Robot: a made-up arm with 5 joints.
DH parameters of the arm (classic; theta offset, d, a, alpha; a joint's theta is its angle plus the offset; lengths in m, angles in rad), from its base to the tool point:
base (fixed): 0.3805 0 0.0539 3.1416
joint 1: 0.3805 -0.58 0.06 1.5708
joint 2: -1.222 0 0.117 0
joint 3: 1.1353 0 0.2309 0
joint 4: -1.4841 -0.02 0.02 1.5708
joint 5: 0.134 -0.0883 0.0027 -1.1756
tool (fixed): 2.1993 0.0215 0 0
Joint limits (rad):
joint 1: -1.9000..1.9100
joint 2: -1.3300..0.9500
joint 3: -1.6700..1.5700
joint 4: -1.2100..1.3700
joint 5: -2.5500..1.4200
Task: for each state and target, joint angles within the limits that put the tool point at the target. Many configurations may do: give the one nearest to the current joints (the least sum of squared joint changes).
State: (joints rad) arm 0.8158 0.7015 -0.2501 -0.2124 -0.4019
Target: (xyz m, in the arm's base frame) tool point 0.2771 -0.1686 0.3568
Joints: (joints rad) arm 0.6893 0.7107 0.6087 -0.1607 -0.3426
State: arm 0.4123 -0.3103 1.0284 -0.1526 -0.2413
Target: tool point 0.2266 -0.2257 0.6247
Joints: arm 0.9457 -0.8468 1.2806 -0.3767 -0.2553
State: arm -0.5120 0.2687 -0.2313 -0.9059 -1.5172
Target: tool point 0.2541 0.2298 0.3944
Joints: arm -0.8619 0.8247 0.6816 -1.0140 -1.4857
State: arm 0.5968 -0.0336 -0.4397 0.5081 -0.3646
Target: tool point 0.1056 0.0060 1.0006
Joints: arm 0.2319 -0.6920 -0.7493 0.5078 -0.2985
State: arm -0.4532 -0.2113 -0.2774 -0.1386 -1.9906
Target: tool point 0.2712 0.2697 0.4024
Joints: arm -0.9302 0.4789 0.6278 0.0827 -1.9847
